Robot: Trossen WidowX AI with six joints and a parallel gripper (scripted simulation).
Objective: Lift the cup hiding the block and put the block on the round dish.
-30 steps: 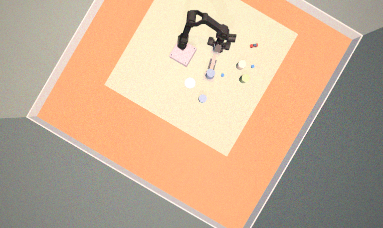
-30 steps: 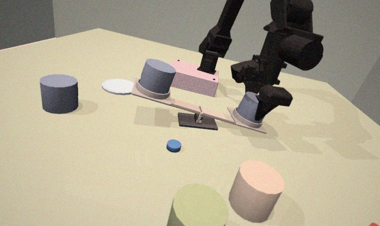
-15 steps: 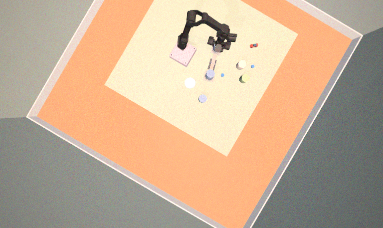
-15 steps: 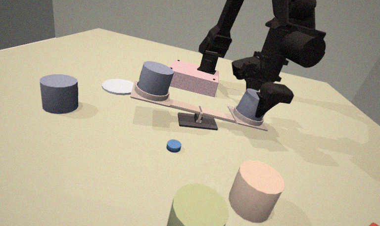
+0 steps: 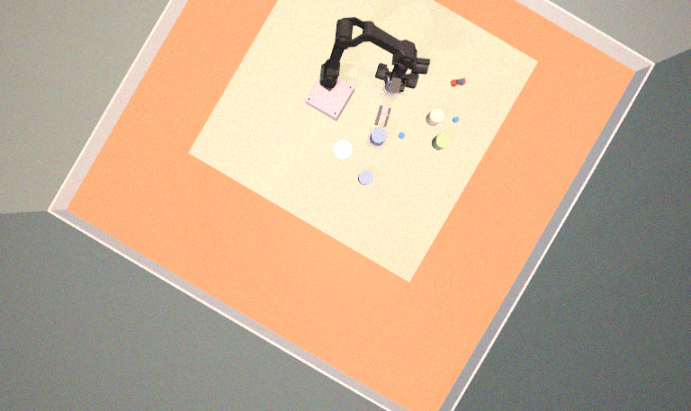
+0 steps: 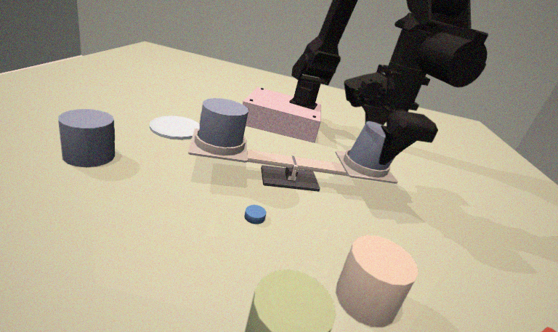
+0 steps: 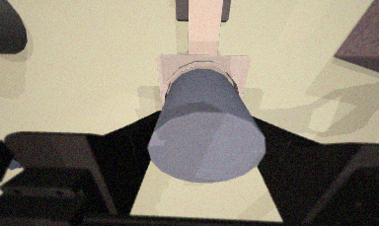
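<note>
Now: gripper tip 1 cm above the grey block. From my gripper tip the other things lie so: green cylinder (37 cm ahead, 6 cm to the right, 4 cm below); then red toy car (25 cm ahead, 23 cm to the left, 6 cm below); then peach cylinder (25 cm ahead, 4 cm below).
</note>
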